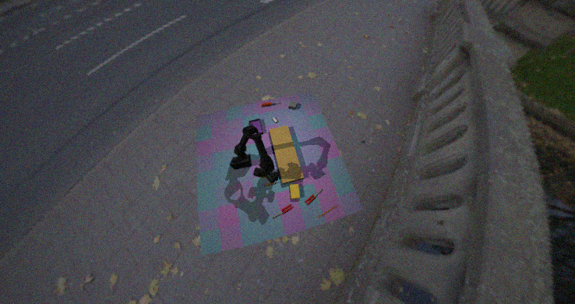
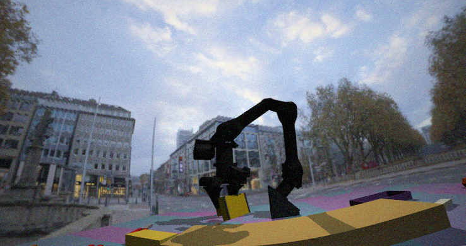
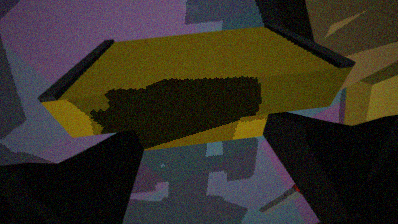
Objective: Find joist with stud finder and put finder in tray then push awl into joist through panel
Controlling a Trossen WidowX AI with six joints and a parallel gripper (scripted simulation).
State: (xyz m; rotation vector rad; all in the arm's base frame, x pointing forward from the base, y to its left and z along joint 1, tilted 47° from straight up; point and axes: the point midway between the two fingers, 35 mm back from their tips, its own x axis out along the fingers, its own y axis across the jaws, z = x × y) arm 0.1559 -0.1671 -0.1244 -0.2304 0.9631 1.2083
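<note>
The yellow stud finder is 1 cm to the left of my gripper tip and 1 cm behind it. Also, from my gripper tip: yellow block 18 cm ahead, 16 cm to the right, 6 cm below; then purple tray 52 cm to the left, 6 cm below, 2 cm ahead; then awl 7 cm below, 4 cm to the right, 2 cm ahead.
</note>
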